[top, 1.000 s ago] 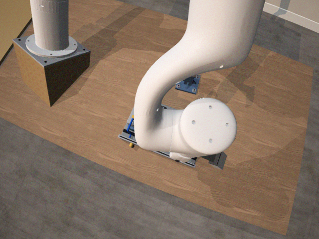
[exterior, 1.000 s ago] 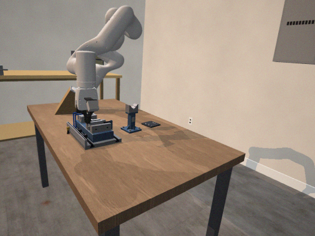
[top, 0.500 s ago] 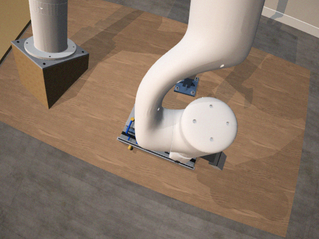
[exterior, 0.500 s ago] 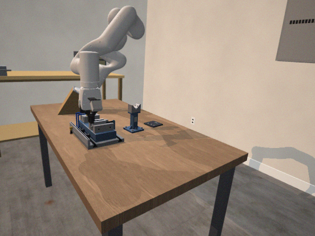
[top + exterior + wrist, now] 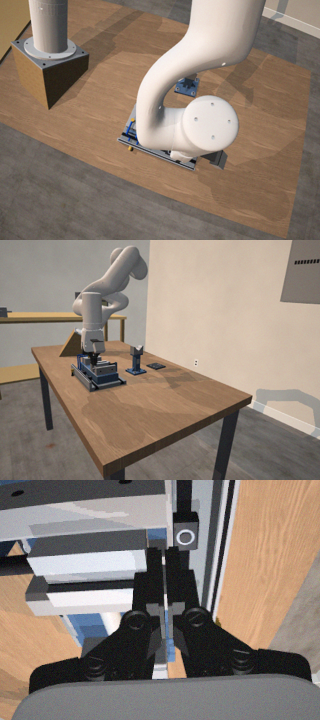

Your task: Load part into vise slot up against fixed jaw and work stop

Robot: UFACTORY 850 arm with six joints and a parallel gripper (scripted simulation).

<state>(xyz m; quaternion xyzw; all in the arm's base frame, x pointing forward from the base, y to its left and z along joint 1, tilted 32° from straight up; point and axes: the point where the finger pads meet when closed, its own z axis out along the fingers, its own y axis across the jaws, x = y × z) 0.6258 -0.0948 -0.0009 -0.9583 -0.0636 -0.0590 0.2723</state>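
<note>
Now: hand 20 mm short of the fixed jaw, 50 mm to the right of it and 40 mm above it. Also, from my hand: work stop: 10 mm behind, 90 mm to the left, 30 mm below; part: 10 mm behind, 40 mm to the left, 20 mm below; moving jaw: 40 mm behind, 40 mm to the left, 40 mm below.
</note>
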